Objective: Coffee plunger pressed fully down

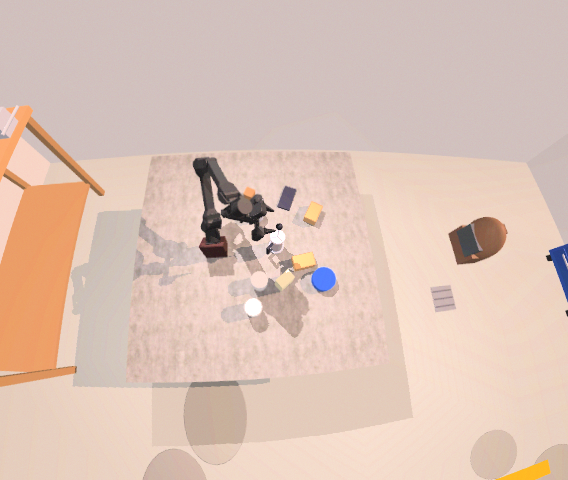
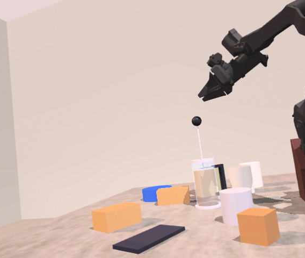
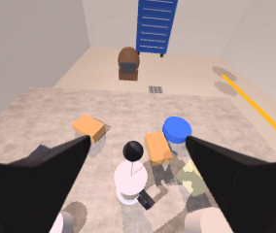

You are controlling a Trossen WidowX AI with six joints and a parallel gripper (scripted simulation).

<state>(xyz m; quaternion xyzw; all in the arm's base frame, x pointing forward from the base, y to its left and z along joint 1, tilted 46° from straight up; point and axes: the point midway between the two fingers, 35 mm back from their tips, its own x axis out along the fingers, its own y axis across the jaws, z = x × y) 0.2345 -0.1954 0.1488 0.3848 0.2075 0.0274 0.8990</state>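
My gripper tip is now 200 mm above the coffee press, 10 mm to the left of it and 10 mm short of it. From my gripper tip the other things lie so: blue disc 310 mm below, 230 mm to the right, 230 mm ahead; grey cylinder 300 mm below, 190 mm to the left, 50 mm behind; cream block 280 mm below, 200 mm to the right, 20 mm ahead.
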